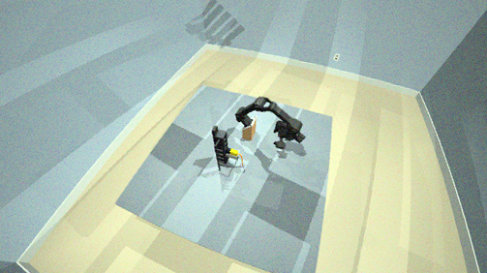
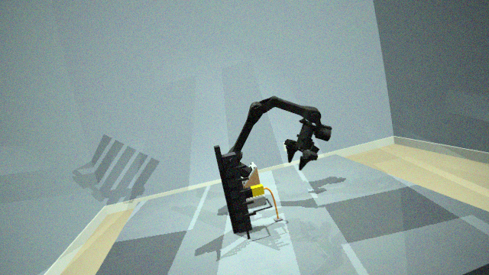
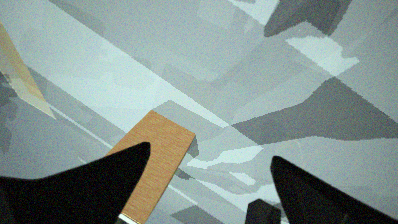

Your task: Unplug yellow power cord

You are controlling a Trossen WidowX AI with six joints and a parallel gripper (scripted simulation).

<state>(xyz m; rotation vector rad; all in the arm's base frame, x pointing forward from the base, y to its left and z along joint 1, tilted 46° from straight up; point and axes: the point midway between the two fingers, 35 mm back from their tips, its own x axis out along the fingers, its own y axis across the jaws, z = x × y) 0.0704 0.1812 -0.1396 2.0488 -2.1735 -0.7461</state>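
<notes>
The yellow plug is 22 cm ahead of my gripper tip, 23 cm to the right of it and 1 cm above it.
</notes>
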